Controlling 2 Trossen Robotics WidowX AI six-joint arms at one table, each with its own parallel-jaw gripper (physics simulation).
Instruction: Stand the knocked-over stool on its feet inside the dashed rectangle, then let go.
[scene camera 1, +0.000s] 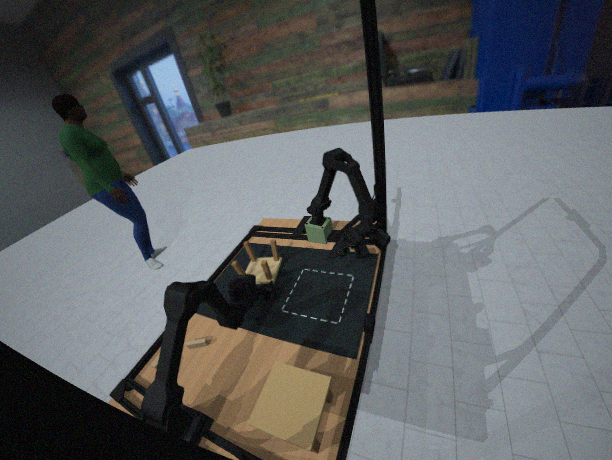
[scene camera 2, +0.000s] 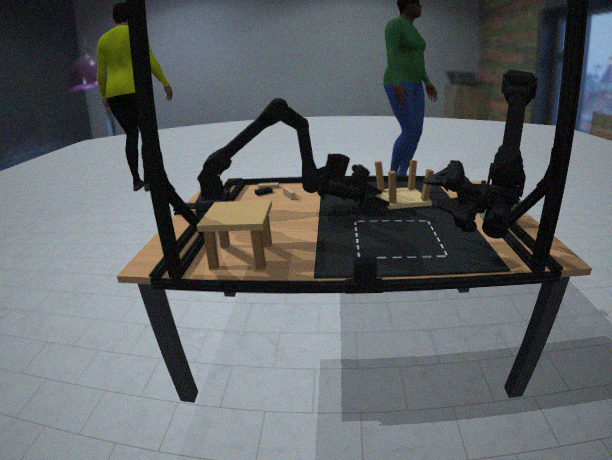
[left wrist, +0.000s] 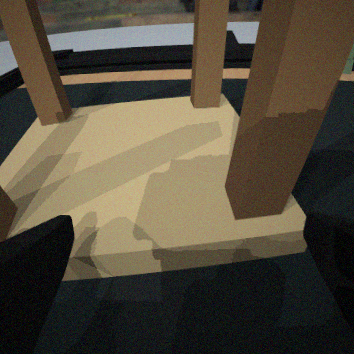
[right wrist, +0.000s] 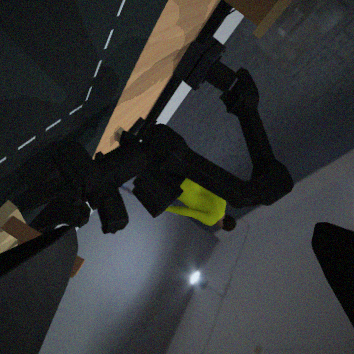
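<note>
The stool (scene camera 1: 260, 269) (scene camera 2: 410, 198) (left wrist: 115, 150) lies upside down on the dark mat, seat down and four legs up, behind the dashed rectangle (scene camera 1: 353, 275) (scene camera 2: 427, 220) in scene camera 2 and apart from it. Part of it shows in the right wrist view. My left gripper (scene camera 1: 271, 291) (scene camera 2: 382, 197) (left wrist: 191, 225) is open and low at the near edge of the seat, with one leg rising near its right finger in its wrist view. My right gripper (scene camera 1: 351, 252) (scene camera 2: 447, 205) (right wrist: 196, 236) is open and empty, to the right of the stool in scene camera 2.
A larger wooden stool (scene camera 1: 292, 400) (scene camera 2: 237, 216) stands upright at the front left in scene camera 2. A green box (scene camera 1: 318, 230) is by the far edge in scene camera 1. A small wood block (scene camera 1: 198, 343) (scene camera 2: 289, 193) and a black piece (scene camera 2: 263, 190) lie behind the larger stool.
</note>
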